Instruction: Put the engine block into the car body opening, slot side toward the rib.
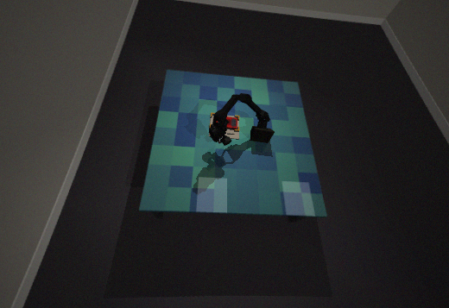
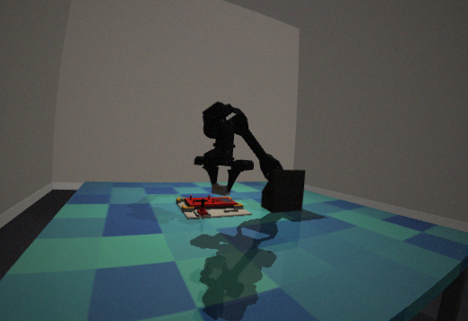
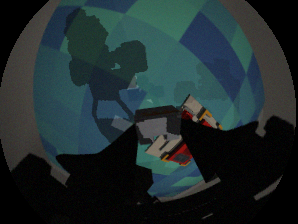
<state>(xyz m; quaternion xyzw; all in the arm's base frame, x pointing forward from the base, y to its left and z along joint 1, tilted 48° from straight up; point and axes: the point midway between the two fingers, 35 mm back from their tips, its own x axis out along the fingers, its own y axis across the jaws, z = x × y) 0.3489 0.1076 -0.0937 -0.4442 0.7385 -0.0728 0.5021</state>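
My gripper tip is now 10 mm below the dark grey engine block.
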